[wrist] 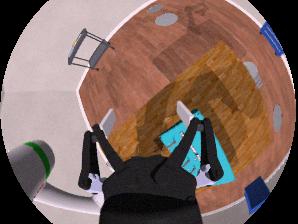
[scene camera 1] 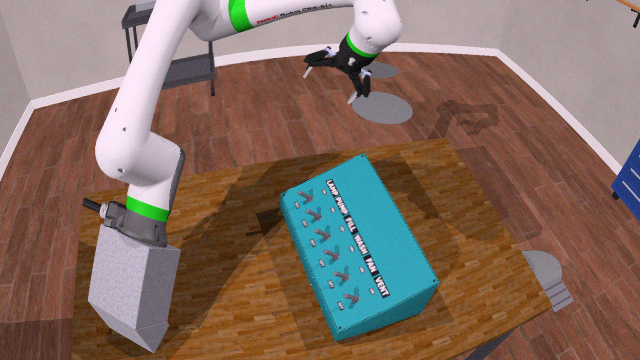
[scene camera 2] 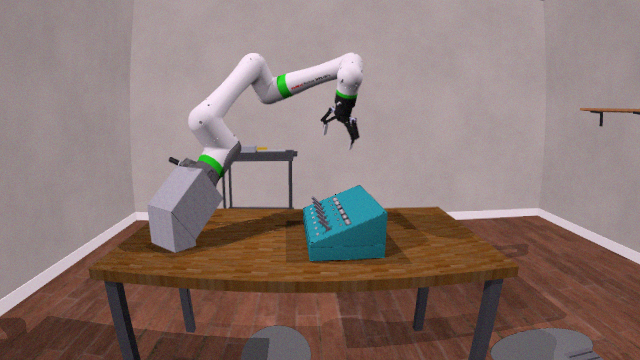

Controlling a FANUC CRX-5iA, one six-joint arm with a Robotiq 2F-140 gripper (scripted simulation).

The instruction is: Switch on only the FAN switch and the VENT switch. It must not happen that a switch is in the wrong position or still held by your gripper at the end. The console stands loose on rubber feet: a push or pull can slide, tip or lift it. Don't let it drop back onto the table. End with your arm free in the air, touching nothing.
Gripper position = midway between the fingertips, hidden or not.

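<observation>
From scene camera 1 you'd get my gripper [scene camera 1: 328, 87] along with a teal console [scene camera 1: 389, 278]. That console is there on scene camera 2 as well, the console [scene camera 2: 355, 224]. And the wrist view has my gripper [wrist: 145, 110] and the teal console [wrist: 192, 160] too.
</observation>
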